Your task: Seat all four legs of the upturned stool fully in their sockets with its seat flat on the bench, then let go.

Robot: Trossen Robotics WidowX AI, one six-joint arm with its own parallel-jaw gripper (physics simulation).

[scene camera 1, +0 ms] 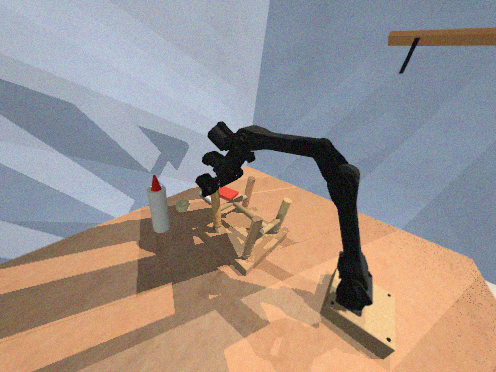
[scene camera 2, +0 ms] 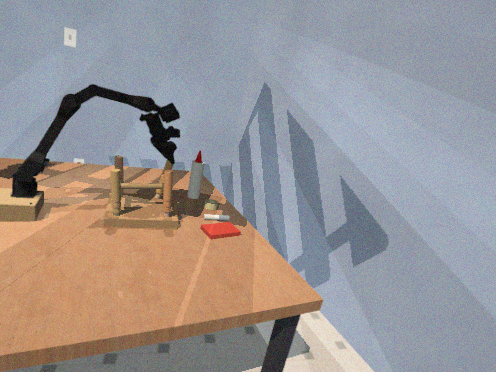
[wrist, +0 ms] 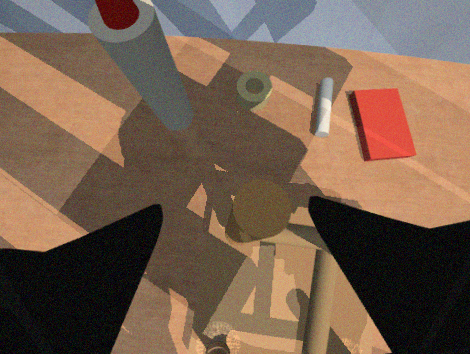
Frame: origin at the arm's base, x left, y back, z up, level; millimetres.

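Seen in the pictures: gripper, between the fingertips: point(scene camera 2: 170, 161) point(wrist: 236, 207); arm's base, origin of its link: point(scene camera 1: 349, 299) point(scene camera 2: 23, 194).
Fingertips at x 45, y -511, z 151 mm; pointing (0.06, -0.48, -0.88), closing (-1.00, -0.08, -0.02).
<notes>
Pixels of each thing's top centre, then the offset from my fingertips to it. "pt": a spot on its surface instead.
- front leg, a spot on its surface: point(scene camera 1: 252, 237) pt dx +28, dy +206, dz -63 mm
- right leg, a spot on its surface: point(scene camera 1: 284, 212) pt dx -153, dy +232, dz -53 mm
- back leg, a spot on its surface: point(scene camera 1: 250, 191) pt dx -179, dy +57, dz -50 mm
- glue bottle, centre of its top: point(scene camera 1: 154, 175) point(scene camera 2: 200, 150) dx +108, dy -166, dz +35 mm
- green ring, centre of its top: point(wrist: 254, 85) point(scene camera 2: 211, 201) point(scene camera 1: 183, 203) dx -30, dy -212, dz -174 mm
- white-grey cylinder, centre of its top: point(wrist: 327, 103) point(scene camera 2: 217, 214) dx -163, dy -189, dz -183 mm
- red block, centre of its top: point(wrist: 385, 121) point(scene camera 2: 221, 228) point(scene camera 1: 224, 191) dx -274, dy -164, dz -189 mm
The upturned stool's wooden seat point(scene camera 1: 267, 253) point(scene camera 2: 145, 222) lies on the bench, with legs standing up from it. The leg nearest the gripper point(scene camera 1: 216, 212) point(scene camera 2: 169, 166) point(wrist: 262, 207) leans, its top towards the glue bottle in scene camera 2. The front leg point(scene camera 1: 252, 237), the right leg point(scene camera 1: 284, 212) and the back leg point(scene camera 1: 250, 191) also stand up. A crossbar point(scene camera 1: 246, 212) point(scene camera 2: 142, 185) point(wrist: 318, 300) joins the side bars. My gripper point(scene camera 1: 208, 189) point(scene camera 2: 172, 160) point(wrist: 236, 207) is open at that nearest leg's top, which shows between the fingers in the wrist view, nearer the right finger. Socket depth is unclear.
A glue bottle point(scene camera 1: 159, 210) point(scene camera 2: 196, 180) point(wrist: 150, 75) with a red tip stands beyond the stool. A green ring point(scene camera 1: 182, 205) point(scene camera 2: 211, 205) point(wrist: 243, 89), a white-grey cylinder point(scene camera 2: 216, 217) point(wrist: 324, 107) and a red block point(scene camera 1: 228, 193) point(scene camera 2: 220, 230) point(wrist: 384, 124) lie near the bench edge.
</notes>
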